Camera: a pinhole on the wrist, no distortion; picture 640 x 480 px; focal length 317.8 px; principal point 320.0 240.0 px. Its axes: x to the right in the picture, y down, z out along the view. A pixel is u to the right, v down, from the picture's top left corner.
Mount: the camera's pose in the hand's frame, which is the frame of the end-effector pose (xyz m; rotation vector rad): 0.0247 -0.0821 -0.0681 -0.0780 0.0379 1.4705
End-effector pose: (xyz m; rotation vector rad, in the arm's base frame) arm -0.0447 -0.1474 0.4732 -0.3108 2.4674 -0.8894
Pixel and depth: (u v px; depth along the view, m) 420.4 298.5 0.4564
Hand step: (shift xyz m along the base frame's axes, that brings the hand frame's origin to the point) 0.2371 -0.1006 -0.2952
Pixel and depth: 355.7 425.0 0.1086
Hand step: 0.0555 -0.0478 0.0258
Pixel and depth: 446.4 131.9 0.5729
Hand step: 0.0549 -0.2189 -0.5214
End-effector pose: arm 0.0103 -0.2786 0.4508 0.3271 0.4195 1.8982
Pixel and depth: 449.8 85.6 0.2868
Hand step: -0.0055 0.1722 0.2146
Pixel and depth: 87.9 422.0 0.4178
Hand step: 0.5172 -0.0810 0.1760
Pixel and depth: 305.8 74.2 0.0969
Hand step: 0.0576 0.0992 -0.0076
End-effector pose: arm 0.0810 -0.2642 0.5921 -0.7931 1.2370 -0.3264
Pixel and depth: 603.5 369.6 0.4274
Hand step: 0.1970 0.4321 -0.1183
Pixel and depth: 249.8 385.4 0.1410
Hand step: 0.0707 -0.0123 0.1070
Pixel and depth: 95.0 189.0 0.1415
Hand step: 0.1187 -0.1126 0.1043
